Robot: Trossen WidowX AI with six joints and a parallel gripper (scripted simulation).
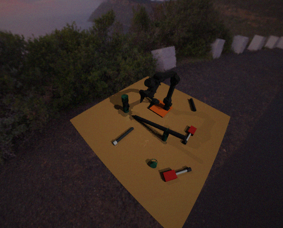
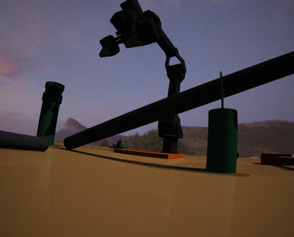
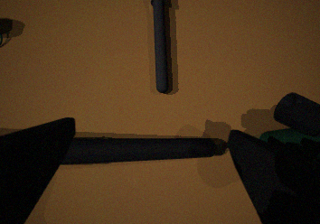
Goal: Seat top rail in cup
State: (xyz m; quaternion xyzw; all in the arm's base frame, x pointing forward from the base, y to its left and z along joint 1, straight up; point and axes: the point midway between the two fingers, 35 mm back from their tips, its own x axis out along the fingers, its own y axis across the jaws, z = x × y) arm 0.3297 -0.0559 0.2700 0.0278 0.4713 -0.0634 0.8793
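Right now my gripper tip is 1 cm short of the rail-end cup, 20 cm to the left of it and 10 cm above it. The rest, counted from my gripper tip: green line post (25 cm to the left, 15 cm below); then short dark tube (62 cm behind, 28 cm to the left, 24 cm below).
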